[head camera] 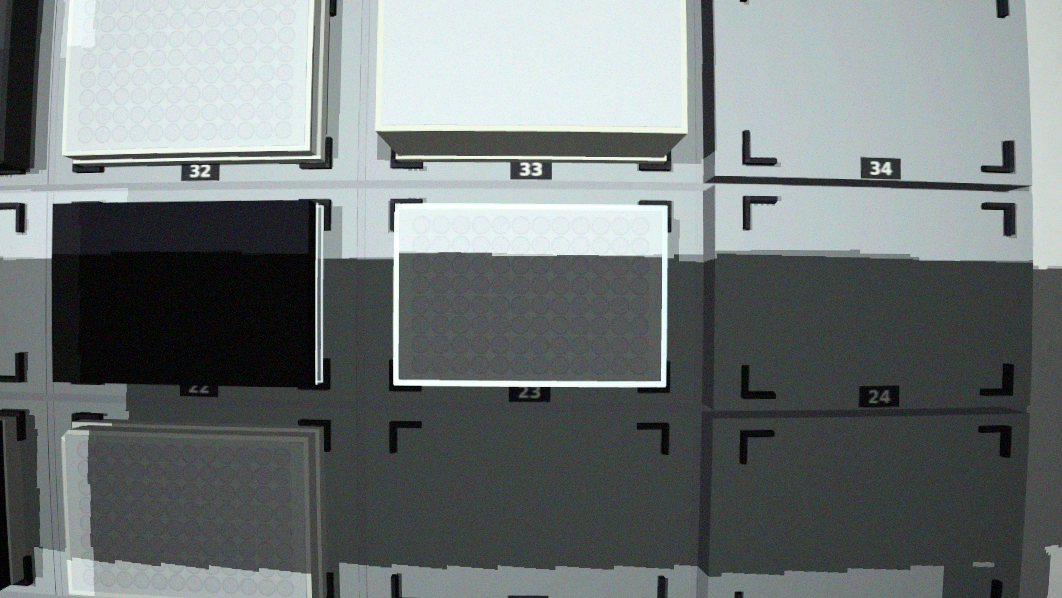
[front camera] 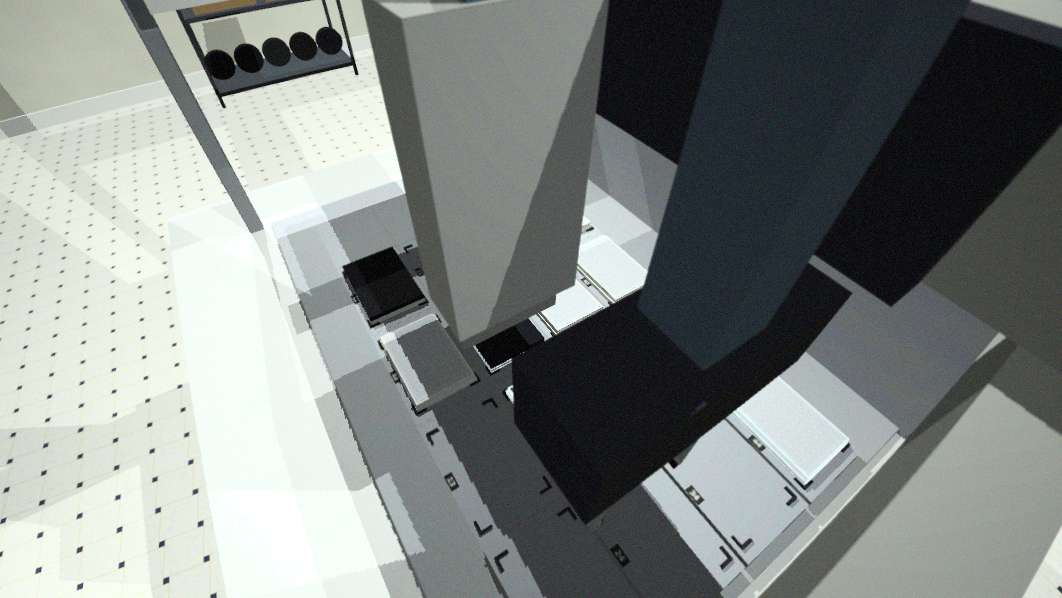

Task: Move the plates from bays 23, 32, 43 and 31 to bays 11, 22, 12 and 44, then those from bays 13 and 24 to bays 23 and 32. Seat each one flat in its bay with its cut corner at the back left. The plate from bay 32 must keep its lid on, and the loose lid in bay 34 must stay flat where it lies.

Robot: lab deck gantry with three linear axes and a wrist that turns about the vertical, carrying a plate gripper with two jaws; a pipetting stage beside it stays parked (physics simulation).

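Places are measured from the robot's base along level axes (x right, y ahead, z up), in centimetres.
Pixels of known places: robot's base at its link origin: (front camera: 344, 273).
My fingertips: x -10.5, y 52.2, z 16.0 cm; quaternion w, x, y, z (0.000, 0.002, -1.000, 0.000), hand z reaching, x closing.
For each thing: its middle in the pictures, then the offset to it from my fingertips. "*": a spot on its surface instead.
- clear-welled plate at the middle of its body: (head camera: 530, 295) dx -4.5, dy -13.0, dz -15.3 cm
- bay 32 at a spot on its surface: (head camera: 189, 74) * dx -14.8, dy -29.1, dz -14.6 cm
- bay 12 at a spot on its surface: (head camera: 189, 512) (front camera: 429, 355) * dx +5.8, dy -29.0, dz -14.6 cm
- white plate at the middle of its body: (front camera: 783, 420) dx -25.9, dy +3.4, dz -13.9 cm
- tall white block at the middle of its body: (head camera: 531, 54) dx -15.2, dy -13.0, dz -13.9 cm
- dark object at a spot on its surface: (head camera: 13, 89) * dx -14.4, dy -38.4, dz -14.6 cm
In the head view, a clear-welled plate (head camera: 529, 297) lies flat within bay 23's brackets; its cut corner cannot be made out. White welled plates stand in bay 32 (head camera: 189, 74) and bay 12 (head camera: 189, 512) (front camera: 438, 360). A black plate (head camera: 189, 297) (front camera: 509, 345) is in bay 22. Another black plate (front camera: 382, 283) is in bay 11, and a white plate (front camera: 791, 430) in bay 44. No plate shows in bays 13 and 24, and no lid can be made out in bay 34. My gripper (front camera: 631, 438) hangs over the deck; its block hides most of the jaws.
A tall white block (head camera: 529, 66) stands in bay 33. A dark object (head camera: 13, 89) is at the left edge, at bay 31. The grey column (front camera: 494, 163) stands behind my gripper. Black corner brackets mark the bays. A rack (front camera: 286, 78) is far back.
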